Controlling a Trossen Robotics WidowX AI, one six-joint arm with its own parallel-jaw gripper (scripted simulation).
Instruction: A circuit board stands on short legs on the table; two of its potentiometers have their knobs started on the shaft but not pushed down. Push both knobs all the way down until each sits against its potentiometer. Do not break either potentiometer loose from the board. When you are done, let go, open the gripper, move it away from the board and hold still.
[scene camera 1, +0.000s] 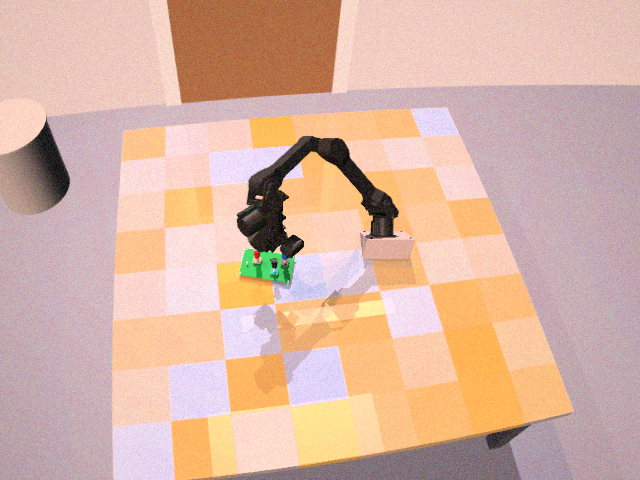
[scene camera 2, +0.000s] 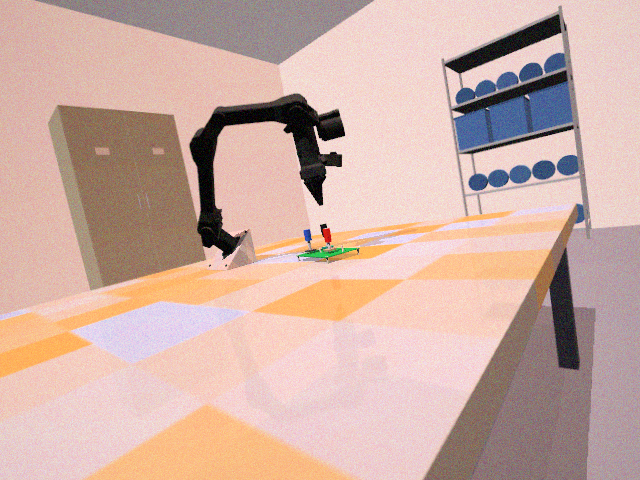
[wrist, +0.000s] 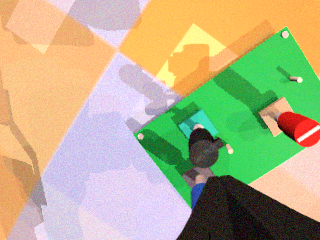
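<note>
My gripper shut, holding nothing; visible in scene camera 1 and the wrist view. Black knob present.
</note>
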